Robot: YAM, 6 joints.
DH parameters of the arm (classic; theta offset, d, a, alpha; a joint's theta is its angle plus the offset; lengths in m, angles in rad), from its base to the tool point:
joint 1: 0 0.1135 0.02 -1.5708
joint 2: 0 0 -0.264 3.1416
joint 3: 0.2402 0 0.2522 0
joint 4: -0.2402 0 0.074 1.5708
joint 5: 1.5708 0 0 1.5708
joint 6: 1.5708 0.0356 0 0
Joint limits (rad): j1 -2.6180..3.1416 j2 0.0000..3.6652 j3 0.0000..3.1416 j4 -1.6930..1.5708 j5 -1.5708..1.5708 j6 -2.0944..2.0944
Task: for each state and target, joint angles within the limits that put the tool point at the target. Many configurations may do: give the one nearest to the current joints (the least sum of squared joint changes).
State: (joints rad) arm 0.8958 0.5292 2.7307 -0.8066 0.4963 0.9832
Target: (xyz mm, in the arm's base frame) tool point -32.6 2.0 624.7
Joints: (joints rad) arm 0.2069 0.9763 2.3243 -0.9673 -0.2455 0.9832
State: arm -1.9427 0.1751 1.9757 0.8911 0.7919 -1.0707
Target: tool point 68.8 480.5 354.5
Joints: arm -1.7665 0.0356 1.9835 0.9271 0.8163 -1.0707
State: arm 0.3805 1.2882 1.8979 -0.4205 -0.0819 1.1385
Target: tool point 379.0 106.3 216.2
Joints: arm 0.2672 1.8421 1.3679 -0.5434 -0.0688 1.1385
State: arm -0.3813 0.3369 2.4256 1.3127 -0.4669 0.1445
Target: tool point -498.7 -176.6 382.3
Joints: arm 0.3600 0.3911 2.6208 0.8078 -0.2970 0.1445
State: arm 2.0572 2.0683 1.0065 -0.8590 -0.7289 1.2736
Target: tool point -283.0 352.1 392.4
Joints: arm 2.1986 1.9301 1.9606 -0.3885 -0.6749 1.2736
